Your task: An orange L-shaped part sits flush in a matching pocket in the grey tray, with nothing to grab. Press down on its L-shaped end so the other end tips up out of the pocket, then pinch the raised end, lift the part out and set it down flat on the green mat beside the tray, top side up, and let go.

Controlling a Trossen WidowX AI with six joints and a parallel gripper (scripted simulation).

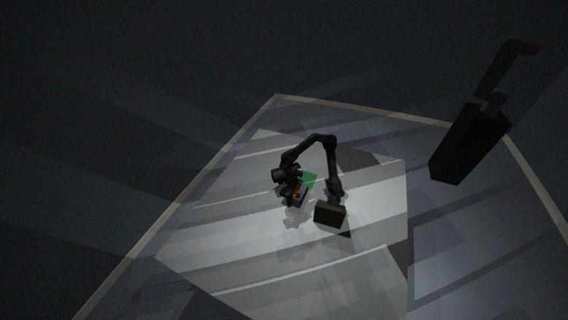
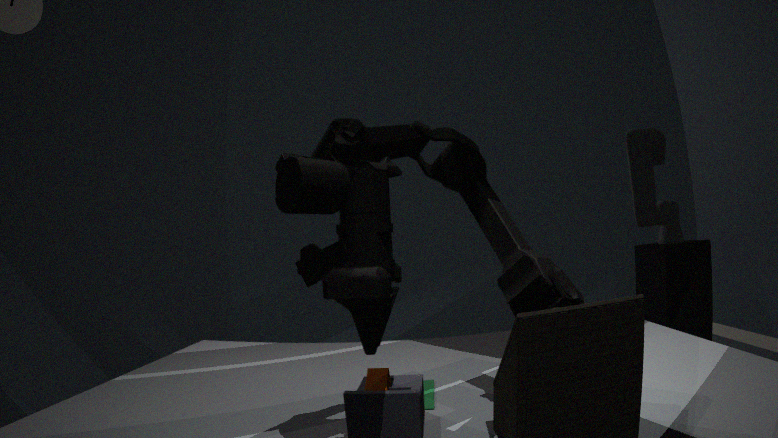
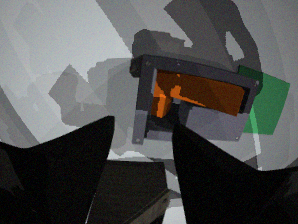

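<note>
Right now my gripper tip is 1 cm past the orange L-shaped part, 5 cm to the left of it and 10 cm above it. From my gripper tip the other things lie so: green mat: 2 cm behind, 22 cm to the right, 16 cm below.
</note>
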